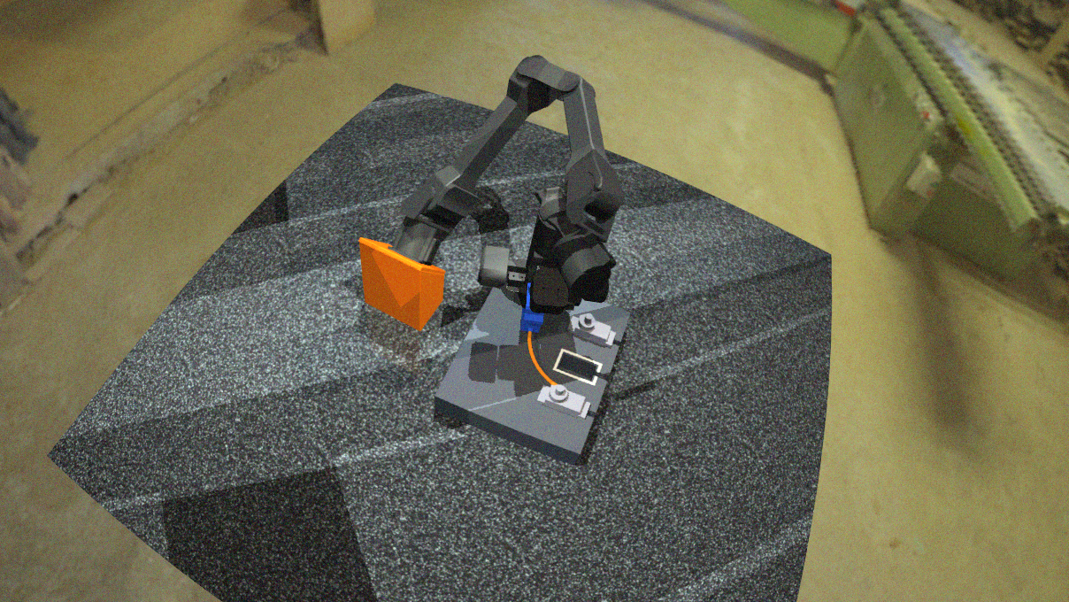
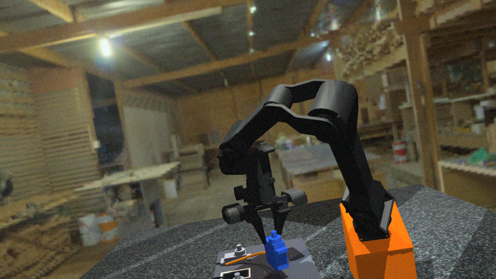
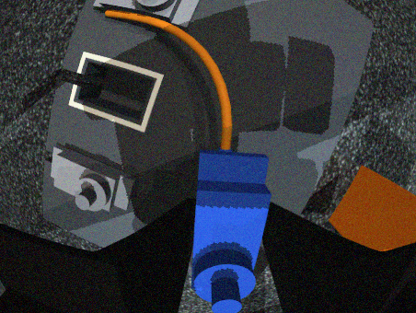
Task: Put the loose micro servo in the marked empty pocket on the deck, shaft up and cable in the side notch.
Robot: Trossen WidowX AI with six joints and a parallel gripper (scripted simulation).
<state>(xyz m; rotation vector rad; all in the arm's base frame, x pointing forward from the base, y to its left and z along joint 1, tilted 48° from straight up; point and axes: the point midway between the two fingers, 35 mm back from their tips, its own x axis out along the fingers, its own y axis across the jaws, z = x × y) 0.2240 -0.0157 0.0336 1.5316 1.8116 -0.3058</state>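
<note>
Now: the grey deck 1 cm behind my gripper tip, 2 cm to the right of it and 10 cm below it.
</note>
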